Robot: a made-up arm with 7 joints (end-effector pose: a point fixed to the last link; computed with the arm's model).
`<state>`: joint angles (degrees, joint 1 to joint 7).
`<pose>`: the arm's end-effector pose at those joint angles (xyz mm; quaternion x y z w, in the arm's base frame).
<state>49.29 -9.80 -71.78 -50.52 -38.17 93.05 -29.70</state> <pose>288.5 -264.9 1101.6 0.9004 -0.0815 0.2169 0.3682</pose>
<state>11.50 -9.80 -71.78 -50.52 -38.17 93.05 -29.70</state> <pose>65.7 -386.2 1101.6 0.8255 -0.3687 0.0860 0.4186</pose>
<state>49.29 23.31 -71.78 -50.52 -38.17 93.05 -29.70</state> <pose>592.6 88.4 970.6 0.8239 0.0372 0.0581 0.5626</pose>
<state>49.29 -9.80 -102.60 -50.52 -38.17 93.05 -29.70</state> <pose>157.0 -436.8 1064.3 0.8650 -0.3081 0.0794 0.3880</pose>
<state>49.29 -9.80 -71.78 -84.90 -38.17 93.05 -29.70</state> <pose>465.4 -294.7 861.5 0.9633 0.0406 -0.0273 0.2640</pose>
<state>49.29 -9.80 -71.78 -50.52 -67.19 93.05 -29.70</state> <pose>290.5 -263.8 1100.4 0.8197 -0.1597 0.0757 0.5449</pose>
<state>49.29 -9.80 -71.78 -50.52 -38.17 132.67 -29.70</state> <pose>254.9 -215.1 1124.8 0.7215 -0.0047 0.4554 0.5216</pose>
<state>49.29 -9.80 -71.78 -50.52 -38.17 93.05 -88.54</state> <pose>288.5 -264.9 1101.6 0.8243 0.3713 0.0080 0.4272</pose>
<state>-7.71 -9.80 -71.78 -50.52 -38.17 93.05 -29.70</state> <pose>-65.1 -386.3 1101.6 0.7524 -0.5013 0.0149 0.4271</pose>
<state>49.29 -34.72 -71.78 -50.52 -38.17 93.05 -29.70</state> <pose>55.8 -535.4 1017.2 0.9089 -0.1668 0.3252 0.2008</pose>
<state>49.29 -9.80 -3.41 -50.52 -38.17 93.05 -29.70</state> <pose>188.3 185.9 1149.4 0.7513 0.4180 0.4536 0.2348</pose>
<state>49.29 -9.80 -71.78 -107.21 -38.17 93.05 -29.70</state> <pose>500.6 -275.1 669.5 0.9581 0.1186 -0.1858 0.1831</pose>
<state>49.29 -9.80 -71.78 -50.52 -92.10 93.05 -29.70</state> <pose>292.0 -263.8 1098.9 0.7083 -0.2188 -0.0496 0.6693</pose>
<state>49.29 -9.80 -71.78 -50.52 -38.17 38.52 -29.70</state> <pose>289.2 -305.3 1024.5 0.9703 -0.1697 -0.1470 0.0905</pose>
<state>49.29 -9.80 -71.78 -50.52 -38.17 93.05 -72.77</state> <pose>288.5 -264.9 1101.6 0.8675 0.2547 0.0666 0.4221</pose>
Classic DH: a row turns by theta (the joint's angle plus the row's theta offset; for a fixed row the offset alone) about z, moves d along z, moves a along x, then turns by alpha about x. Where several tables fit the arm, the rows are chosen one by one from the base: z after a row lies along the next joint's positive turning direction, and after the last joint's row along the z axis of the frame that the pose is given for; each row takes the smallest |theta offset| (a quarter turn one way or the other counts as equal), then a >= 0, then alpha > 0; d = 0 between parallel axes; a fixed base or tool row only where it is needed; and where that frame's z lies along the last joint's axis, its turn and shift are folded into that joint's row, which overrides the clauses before.
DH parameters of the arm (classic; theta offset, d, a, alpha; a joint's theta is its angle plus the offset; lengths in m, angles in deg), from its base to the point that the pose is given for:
joint 1: 0 0.252 0 -90
joint 2: 0 0 0 90
joint 3: 0 0.452 0.086 90
joint 4: 0 0 -0.087 -90
joint 5: 0 0.404 0 90
joint 6: 0 0 0.095 90
joint 7: 0 0 0 0

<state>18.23 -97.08 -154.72 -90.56 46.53 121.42 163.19</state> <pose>-407.0 -357.1 -346.8 0.7499 -0.0356 0.5668 0.3394</pose>
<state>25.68 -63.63 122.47 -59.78 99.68 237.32 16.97</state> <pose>-735.6 -17.9 436.4 -0.4997 -0.1813 0.0389 0.8461</pose>
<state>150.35 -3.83 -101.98 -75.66 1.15 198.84 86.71</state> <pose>311.0 277.1 960.5 -0.4428 0.1922 -0.3139 0.8176</pose>
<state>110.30 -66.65 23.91 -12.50 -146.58 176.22 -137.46</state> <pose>145.7 -726.7 711.4 0.4783 0.0309 0.2180 0.8501</pose>
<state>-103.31 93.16 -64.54 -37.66 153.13 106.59 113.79</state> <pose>-503.9 -778.4 69.0 0.6029 0.4945 -0.1273 0.6130</pose>
